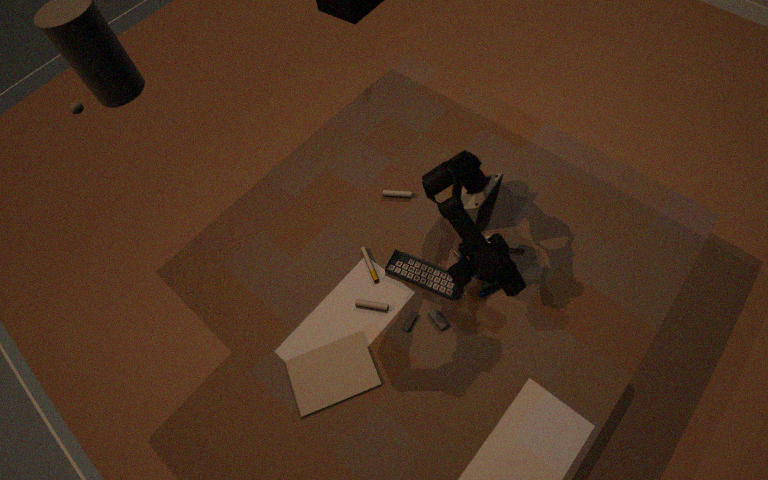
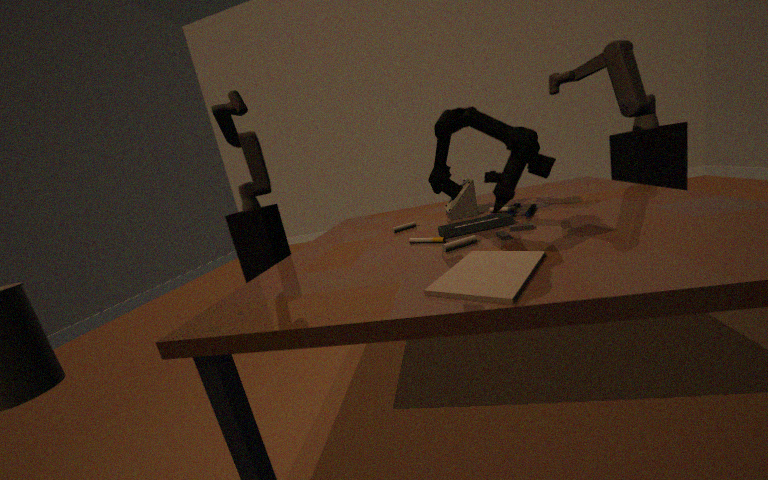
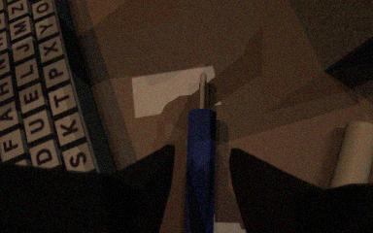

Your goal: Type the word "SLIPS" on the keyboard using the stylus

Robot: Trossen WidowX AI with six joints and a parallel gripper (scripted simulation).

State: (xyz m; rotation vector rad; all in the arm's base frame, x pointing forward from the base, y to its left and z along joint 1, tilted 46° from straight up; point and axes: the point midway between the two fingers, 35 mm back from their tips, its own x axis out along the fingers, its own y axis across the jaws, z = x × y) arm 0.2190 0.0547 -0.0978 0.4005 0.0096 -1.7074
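My gripper tip is 20 mm above the blue stylus and 10 mm to the left of it. Also, from my gripper tip: blue-tipped pen: 100 mm to the left, 30 mm ahead, 20 mm below; then yellow pencil: 230 mm to the right, 170 mm ahead, 20 mm below; then pale pad: 490 mm ahead, 120 mm to the right, 20 mm below.
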